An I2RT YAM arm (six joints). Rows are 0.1 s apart.
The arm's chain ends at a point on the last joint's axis. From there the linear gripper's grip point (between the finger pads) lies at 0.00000 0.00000 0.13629 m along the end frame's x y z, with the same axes.
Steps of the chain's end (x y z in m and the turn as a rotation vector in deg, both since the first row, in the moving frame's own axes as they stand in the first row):
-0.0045, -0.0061, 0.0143, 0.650, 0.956, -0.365
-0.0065, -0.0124, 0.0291, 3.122, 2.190, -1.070
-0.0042, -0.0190, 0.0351, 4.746, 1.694, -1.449
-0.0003, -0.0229, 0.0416, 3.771, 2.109, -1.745
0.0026, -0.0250, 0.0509, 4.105, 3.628, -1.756
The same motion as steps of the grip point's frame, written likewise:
-0.0022, -0.0077, 0.0143, 0.650, 0.956, -0.365
-0.0014, -0.0199, 0.0288, 3.122, 2.190, -1.070
-0.0003, -0.0303, 0.0346, 4.746, 1.694, -1.449
0.0046, -0.0319, 0.0412, 3.771, 2.109, -1.745
0.0111, -0.0349, 0.0503, 4.105, 3.628, -1.756

